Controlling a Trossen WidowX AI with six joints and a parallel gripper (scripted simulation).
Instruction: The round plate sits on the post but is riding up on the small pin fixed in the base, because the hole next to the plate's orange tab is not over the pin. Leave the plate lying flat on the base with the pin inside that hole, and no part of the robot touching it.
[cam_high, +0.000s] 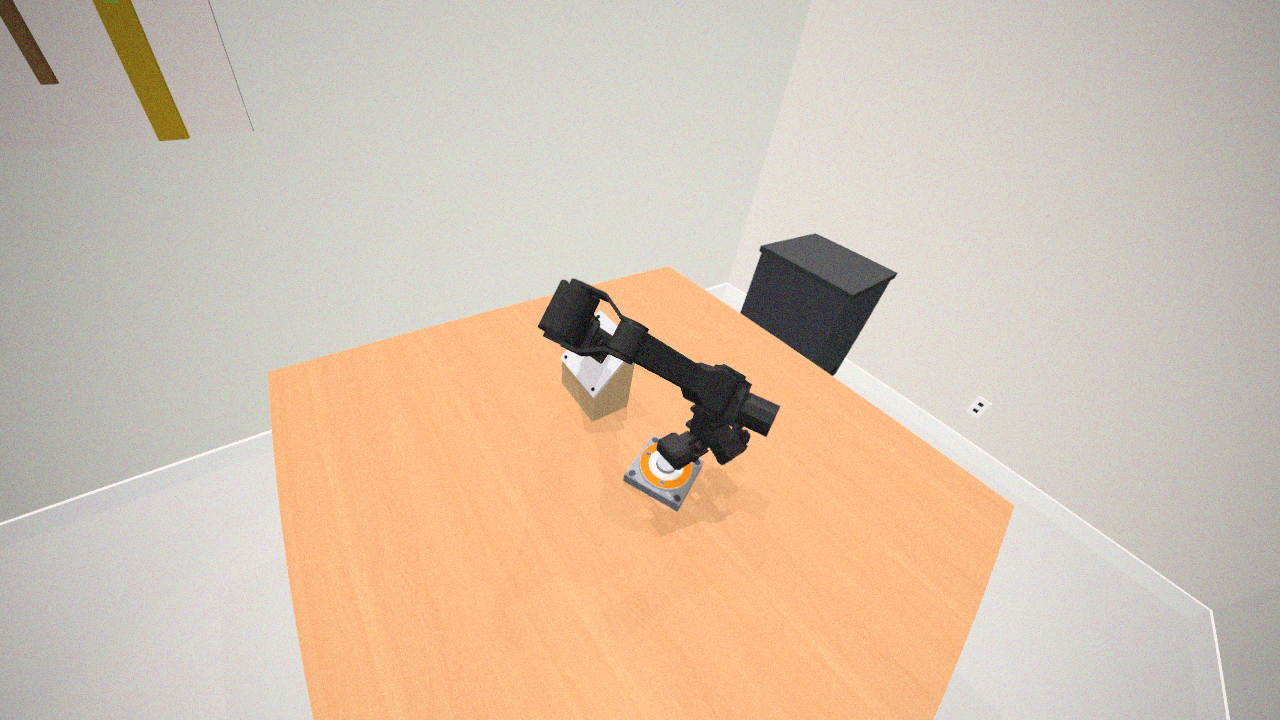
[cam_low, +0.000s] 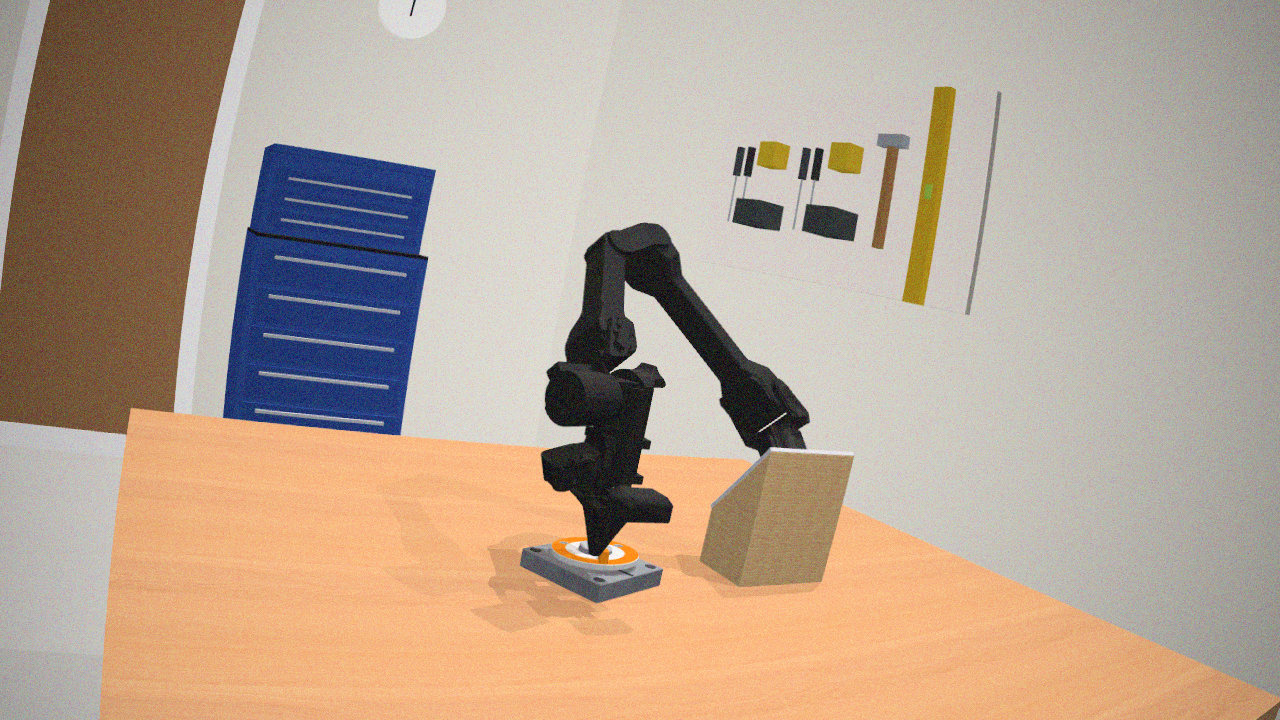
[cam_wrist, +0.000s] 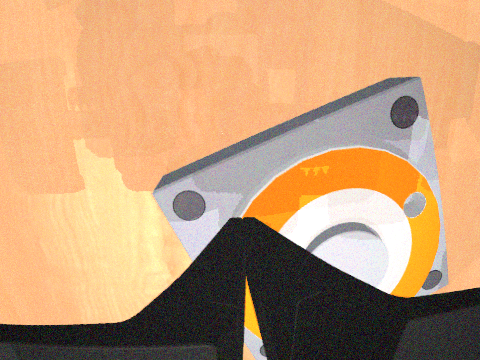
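My gripper tip is 40 mm to the left of the square grey base, 30 mm past it and 20 mm above it.
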